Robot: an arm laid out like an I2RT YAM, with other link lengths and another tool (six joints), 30 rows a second.
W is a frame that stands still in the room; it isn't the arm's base.
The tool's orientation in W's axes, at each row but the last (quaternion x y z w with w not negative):
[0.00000 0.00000 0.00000 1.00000]
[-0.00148 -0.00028 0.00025 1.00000]
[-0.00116 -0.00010 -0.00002 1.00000]
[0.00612 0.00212 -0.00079 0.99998]
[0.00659 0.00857 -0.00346 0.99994]
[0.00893 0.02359 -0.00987 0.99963]
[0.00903 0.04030 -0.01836 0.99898]
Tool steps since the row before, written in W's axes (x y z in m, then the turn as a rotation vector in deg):
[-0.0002 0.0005 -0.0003 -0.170 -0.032 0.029]
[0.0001 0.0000 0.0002 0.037 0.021 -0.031]
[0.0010 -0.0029 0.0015 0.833 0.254 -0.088]
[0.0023 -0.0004 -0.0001 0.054 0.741 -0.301]
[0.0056 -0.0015 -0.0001 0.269 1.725 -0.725]
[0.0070 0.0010 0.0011 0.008 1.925 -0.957]
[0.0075 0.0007 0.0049 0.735 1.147 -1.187]
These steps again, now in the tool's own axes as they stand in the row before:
[-0.0002 0.0005 -0.0003 -0.170 -0.032 0.029]
[0.0001 0.0000 0.0002 0.037 0.021 -0.031]
[0.0010 -0.0029 0.0015 0.833 0.254 -0.088]
[0.0023 -0.0004 -0.0001 0.054 0.737 -0.310]
[0.0056 -0.0015 0.0000 0.270 1.717 -0.743]
[0.0069 0.0012 0.0014 0.016 1.908 -0.991]
[0.0070 0.0011 0.0055 0.787 1.154 -1.146]

